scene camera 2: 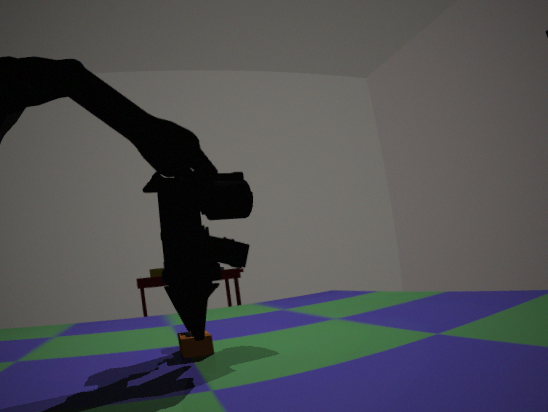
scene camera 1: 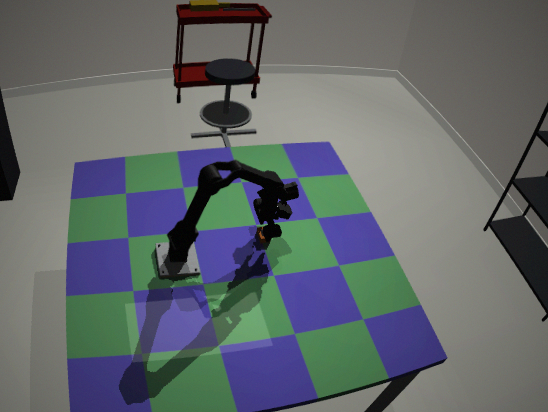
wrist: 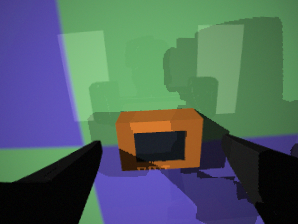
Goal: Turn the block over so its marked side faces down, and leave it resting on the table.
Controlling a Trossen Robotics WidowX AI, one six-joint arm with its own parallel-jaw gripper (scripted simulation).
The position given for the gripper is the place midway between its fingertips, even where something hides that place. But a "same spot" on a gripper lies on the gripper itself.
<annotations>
gripper: scene camera 2; scene camera 1; wrist 161, 143
same spot on gripper: (scene camera 1: 282, 210) = (scene camera 2: 218, 238)
</annotations>
